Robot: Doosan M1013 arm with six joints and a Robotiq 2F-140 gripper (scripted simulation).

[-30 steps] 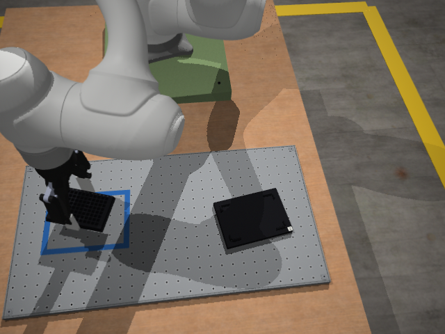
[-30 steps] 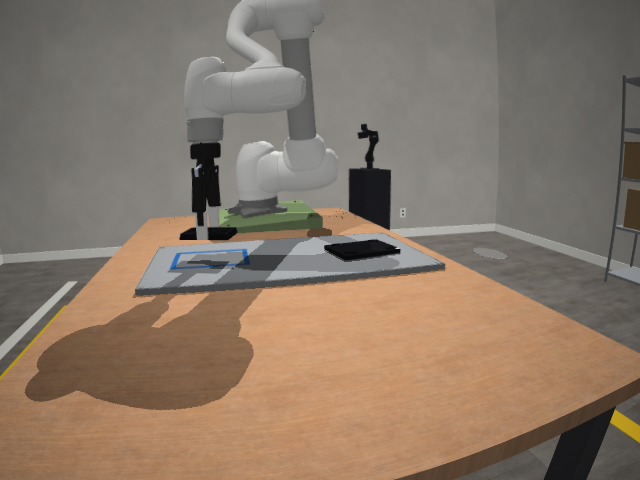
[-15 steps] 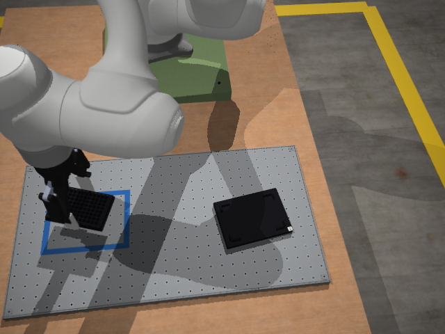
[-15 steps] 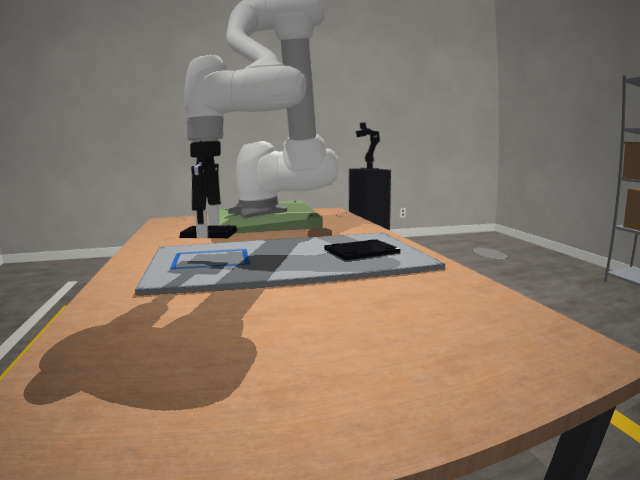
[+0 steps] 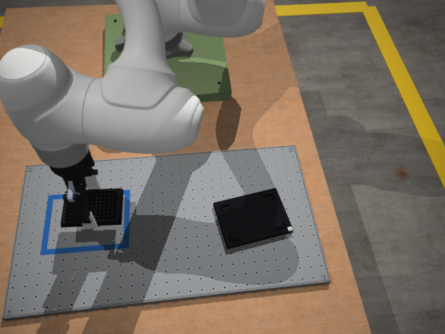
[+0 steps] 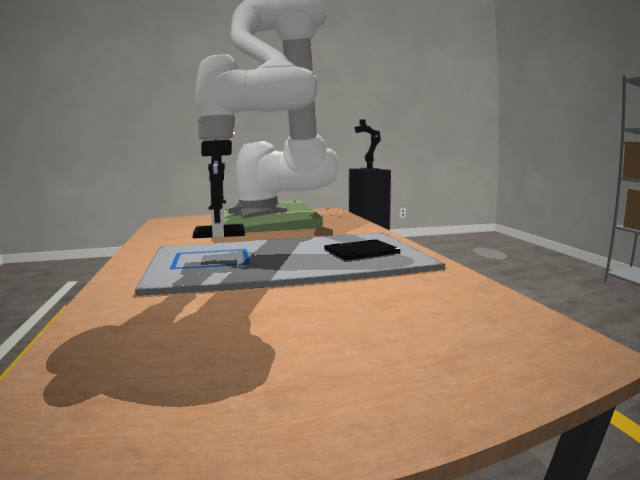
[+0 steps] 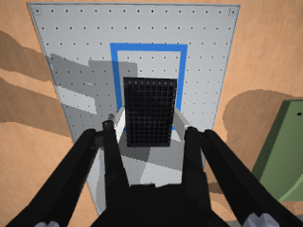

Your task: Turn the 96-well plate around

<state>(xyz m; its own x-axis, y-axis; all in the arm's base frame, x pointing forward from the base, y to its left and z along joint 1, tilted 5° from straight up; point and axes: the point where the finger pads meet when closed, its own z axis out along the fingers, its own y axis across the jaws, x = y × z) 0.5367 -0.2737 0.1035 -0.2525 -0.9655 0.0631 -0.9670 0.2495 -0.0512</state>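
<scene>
Right now the black plate nest N1 is 350 mm to the left of my hand, 110 mm ahead of it and 80 mm below it. From my hand the other things lie so: white A1 mark 420 mm to the left, 160 mm ahead, 80 mm below; then black 96-well plate 20 mm below.
</scene>
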